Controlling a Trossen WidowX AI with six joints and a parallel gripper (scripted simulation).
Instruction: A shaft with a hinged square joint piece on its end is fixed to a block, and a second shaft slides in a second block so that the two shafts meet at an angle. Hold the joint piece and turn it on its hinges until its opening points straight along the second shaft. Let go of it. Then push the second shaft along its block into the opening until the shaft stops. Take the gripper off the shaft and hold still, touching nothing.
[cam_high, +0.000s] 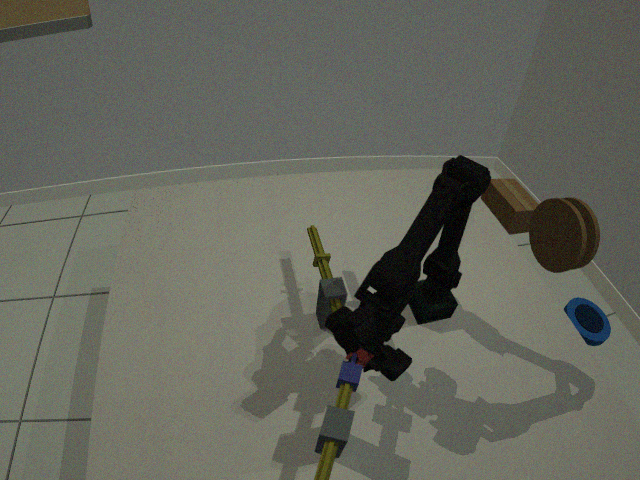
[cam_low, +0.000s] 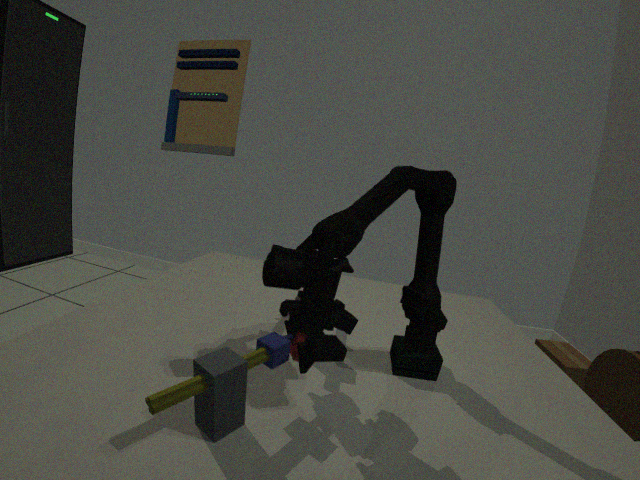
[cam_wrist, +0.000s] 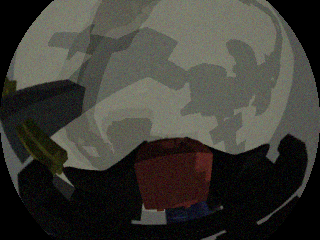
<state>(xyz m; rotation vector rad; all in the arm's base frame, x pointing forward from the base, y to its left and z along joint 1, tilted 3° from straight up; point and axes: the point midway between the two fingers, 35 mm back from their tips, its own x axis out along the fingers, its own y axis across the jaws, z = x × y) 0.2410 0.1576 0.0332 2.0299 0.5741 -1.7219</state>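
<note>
The red joint piece is 4 cm above my gripper tip.
</note>
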